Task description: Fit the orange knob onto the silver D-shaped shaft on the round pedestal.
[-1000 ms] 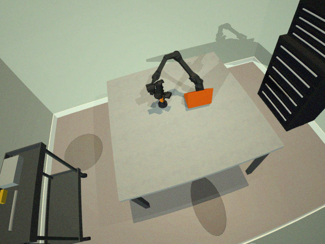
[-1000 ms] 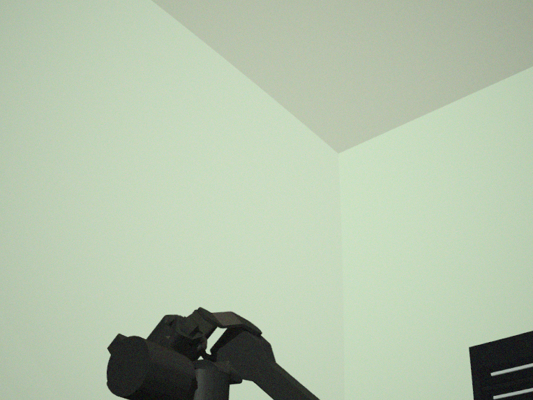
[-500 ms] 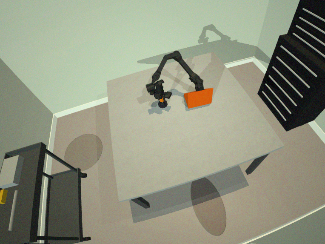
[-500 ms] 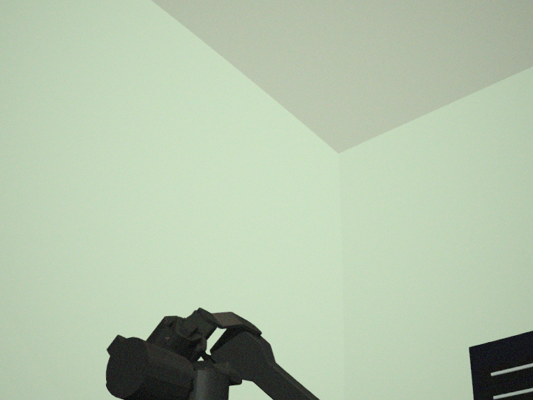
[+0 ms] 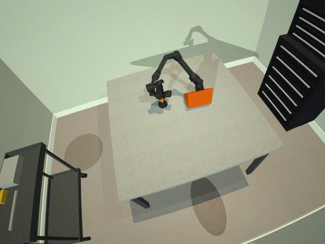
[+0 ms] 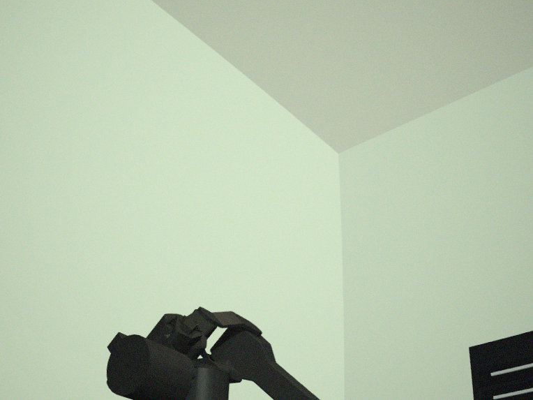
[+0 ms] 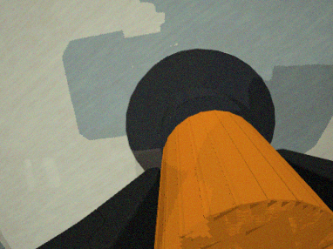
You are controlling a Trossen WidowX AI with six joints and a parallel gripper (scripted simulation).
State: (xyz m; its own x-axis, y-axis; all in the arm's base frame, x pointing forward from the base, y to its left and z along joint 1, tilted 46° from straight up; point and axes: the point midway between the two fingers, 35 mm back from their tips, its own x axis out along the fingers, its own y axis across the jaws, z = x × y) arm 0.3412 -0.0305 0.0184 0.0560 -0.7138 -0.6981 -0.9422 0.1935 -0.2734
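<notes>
Now: gripper tip 30 mm below the orange knob. From my gripper tip the other things lie so: round black pedestal (40 mm below).
</notes>
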